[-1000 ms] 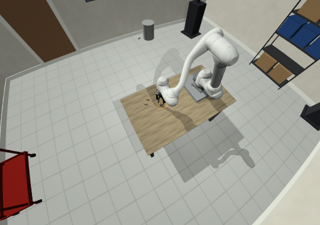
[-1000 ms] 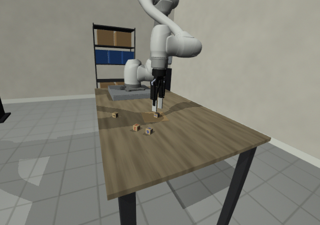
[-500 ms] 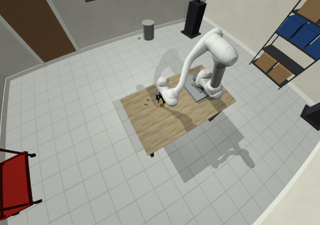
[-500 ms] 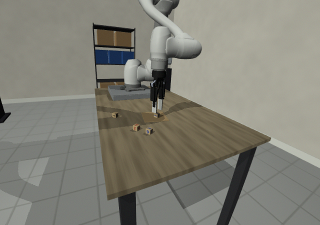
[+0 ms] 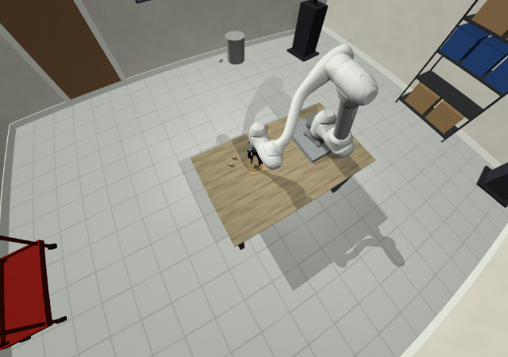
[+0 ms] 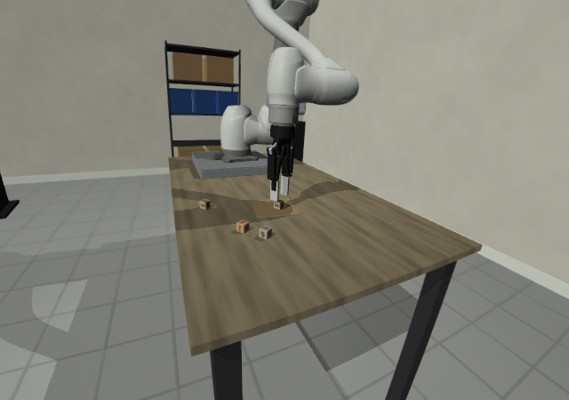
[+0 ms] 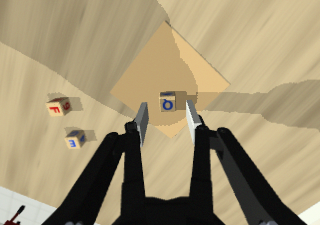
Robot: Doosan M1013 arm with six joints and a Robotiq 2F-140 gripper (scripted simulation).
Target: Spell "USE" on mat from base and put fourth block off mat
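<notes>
The tan mat is 2 cm behind my hand, 1 cm to the right of it and 7 cm below it.
</notes>
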